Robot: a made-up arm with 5 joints.
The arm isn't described. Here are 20 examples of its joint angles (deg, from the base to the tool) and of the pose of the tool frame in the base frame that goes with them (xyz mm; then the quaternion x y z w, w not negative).
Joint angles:
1: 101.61 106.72 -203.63 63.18 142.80
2: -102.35 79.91 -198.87 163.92 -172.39
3: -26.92 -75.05 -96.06 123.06 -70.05
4: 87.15 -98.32 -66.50 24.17 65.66
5: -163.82 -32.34 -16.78 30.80 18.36
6: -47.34 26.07 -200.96 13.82 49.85
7: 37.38 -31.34 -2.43 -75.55 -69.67
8: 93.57 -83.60 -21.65 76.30 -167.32
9: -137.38 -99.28 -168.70 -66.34 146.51
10: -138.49 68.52 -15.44 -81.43 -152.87
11: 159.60 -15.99 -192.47 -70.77 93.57
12: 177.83 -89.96 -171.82 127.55 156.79
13: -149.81 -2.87 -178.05 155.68 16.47
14: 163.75 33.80 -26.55 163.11 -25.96
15: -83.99 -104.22 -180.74 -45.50 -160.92
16: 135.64 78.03 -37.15 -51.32 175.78
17: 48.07 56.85 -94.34 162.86 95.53
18: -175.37 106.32 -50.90 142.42 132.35
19: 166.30 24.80 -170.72 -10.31 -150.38
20: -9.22 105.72 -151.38 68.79 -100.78
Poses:
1: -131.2 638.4 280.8 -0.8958 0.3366 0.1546 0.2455
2: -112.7 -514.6 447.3 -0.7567 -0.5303 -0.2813 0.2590
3: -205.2 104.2 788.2 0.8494 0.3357 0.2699 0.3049
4: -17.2 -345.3 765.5 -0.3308 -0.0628 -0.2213 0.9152
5: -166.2 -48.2 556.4 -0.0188 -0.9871 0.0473 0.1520
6: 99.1 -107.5 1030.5 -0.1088 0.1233 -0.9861 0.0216
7: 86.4 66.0 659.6 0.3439 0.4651 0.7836 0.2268
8: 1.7 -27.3 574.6 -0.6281 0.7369 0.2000 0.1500
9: 422.1 388.4 254.3 -0.7677 -0.6010 -0.2215 0.0177
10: -221.7 -196.2 236.7 0.9619 0.1213 -0.2023 0.1381
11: 251.2 -93.4 857.4 0.6387 0.4150 0.3862 0.5203
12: 579.4 -22.0 554.7 -0.3823 -0.0710 0.8988 0.2024
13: -77.3 -45.0 940.4 0.1166 -0.9689 0.0865 0.2006
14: -185.5 54.1 486.9 -0.0071 0.0837 -0.3588 0.9296
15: -58.3 553.7 154.4 -0.7571 -0.6015 -0.1368 0.2151
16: -233.5 228.3 119.7 -0.9354 0.3417 0.0829 0.0374
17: 272.8 303.7 375.3 0.4201 -0.1847 -0.2775 0.8440
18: -116.8 -9.5 160.4 -0.1392 -0.0683 0.9191 0.3622
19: -261.6 63.8 1023.4 0.1914 -0.0760 -0.9691 0.1355
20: 549.4 -89.2 5.6 -0.6833 -0.7021 0.1150 0.1642
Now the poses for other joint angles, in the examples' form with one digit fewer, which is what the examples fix.
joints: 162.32 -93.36 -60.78 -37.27 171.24
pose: 366 -117 752 0.099 -0.008 0.969 0.228
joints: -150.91 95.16 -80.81 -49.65 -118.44
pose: -388 -216 26 0.915 -0.266 -0.213 0.216
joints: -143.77 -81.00 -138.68 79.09 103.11
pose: 426 312 777 -0.186 -0.281 0.883 0.327
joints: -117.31 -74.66 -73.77 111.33 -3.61
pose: 63 123 757 0.518 -0.794 0.157 0.277
